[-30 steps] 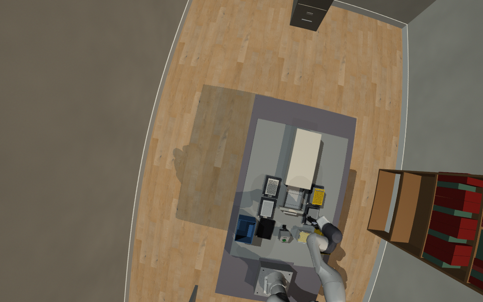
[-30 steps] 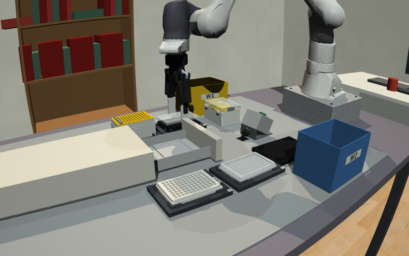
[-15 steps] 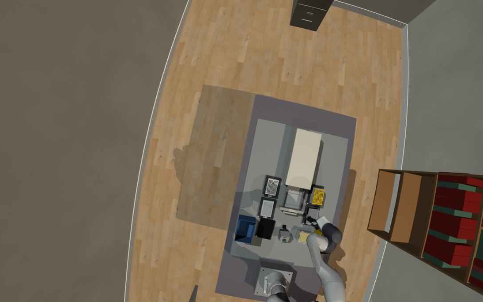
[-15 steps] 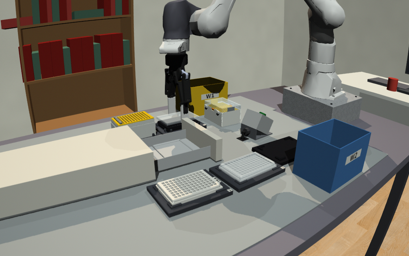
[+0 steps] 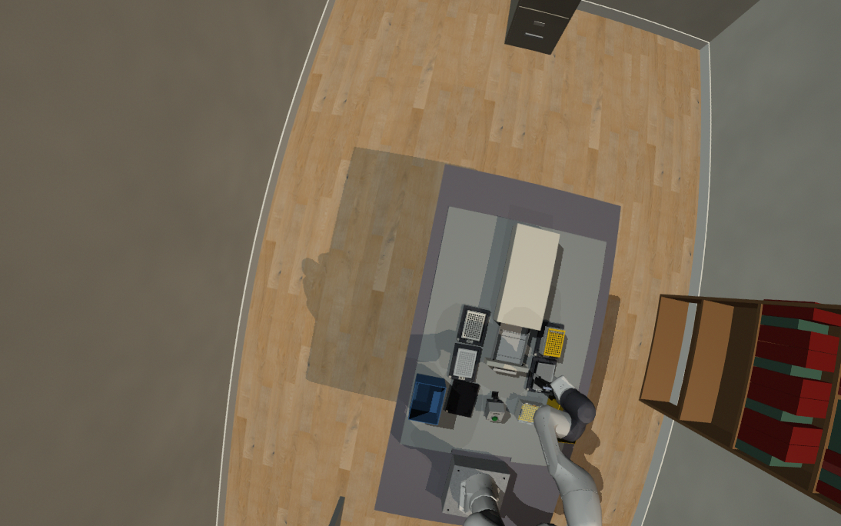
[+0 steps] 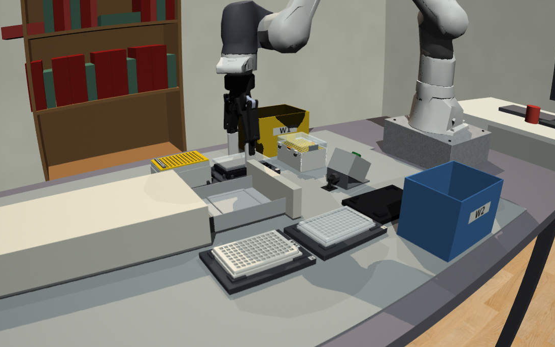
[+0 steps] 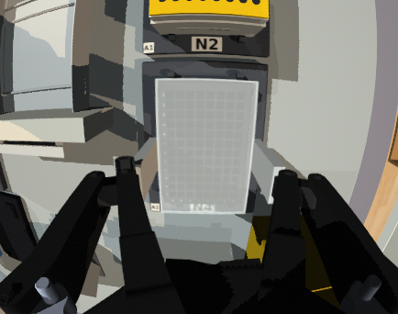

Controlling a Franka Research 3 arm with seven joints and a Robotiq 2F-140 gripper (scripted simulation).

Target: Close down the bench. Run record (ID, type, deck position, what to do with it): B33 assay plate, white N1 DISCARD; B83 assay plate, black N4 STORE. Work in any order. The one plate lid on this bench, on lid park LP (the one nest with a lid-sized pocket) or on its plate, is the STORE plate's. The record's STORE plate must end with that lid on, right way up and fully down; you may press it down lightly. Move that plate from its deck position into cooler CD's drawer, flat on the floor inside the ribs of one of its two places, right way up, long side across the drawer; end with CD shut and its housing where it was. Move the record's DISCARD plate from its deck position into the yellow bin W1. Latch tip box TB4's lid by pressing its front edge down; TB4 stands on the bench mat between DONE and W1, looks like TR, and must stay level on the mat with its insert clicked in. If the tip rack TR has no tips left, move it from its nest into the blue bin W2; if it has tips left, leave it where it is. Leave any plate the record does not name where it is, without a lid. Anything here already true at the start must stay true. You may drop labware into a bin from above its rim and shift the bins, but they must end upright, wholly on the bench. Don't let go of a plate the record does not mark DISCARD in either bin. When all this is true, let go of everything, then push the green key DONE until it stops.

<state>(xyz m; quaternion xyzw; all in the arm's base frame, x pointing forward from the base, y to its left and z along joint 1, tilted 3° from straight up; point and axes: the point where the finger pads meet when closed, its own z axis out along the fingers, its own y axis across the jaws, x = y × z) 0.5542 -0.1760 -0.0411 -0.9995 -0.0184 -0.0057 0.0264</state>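
Now: the clear plate lid 2 cm below my hand. The rest, counted from my hand: black plate (4 cm below); then tip rack TR (16 cm ahead); then nest N4 (5 cm below).
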